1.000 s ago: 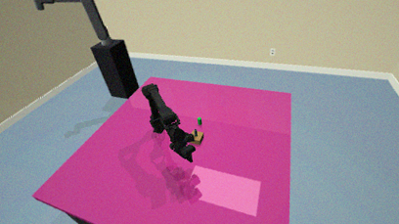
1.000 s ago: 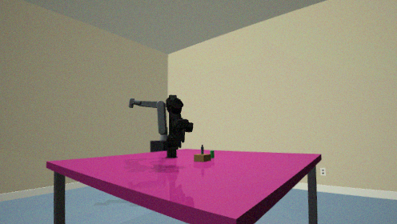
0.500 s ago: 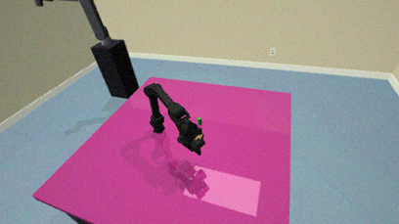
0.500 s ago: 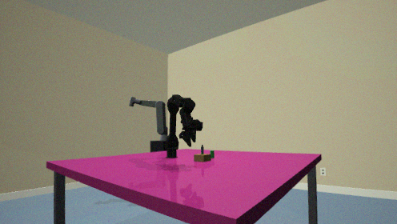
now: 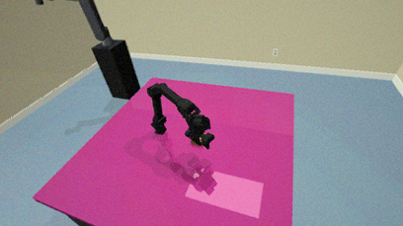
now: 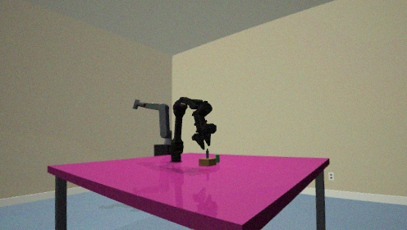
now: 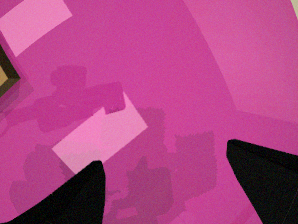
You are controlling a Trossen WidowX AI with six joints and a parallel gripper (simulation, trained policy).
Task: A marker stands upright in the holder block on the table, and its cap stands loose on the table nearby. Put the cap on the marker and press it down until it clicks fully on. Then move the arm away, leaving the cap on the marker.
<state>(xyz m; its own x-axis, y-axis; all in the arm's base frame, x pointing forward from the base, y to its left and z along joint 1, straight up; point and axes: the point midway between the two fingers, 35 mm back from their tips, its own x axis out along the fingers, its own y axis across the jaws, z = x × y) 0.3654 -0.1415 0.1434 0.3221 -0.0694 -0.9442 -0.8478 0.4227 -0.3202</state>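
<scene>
Right now my gripper tip is 12 cm past the green cap, 27 cm to the right of it and 9 cm above it. From my gripper tip the other things lie so: holder block 9 cm behind, 13 cm to the left, 9 cm below.
</scene>
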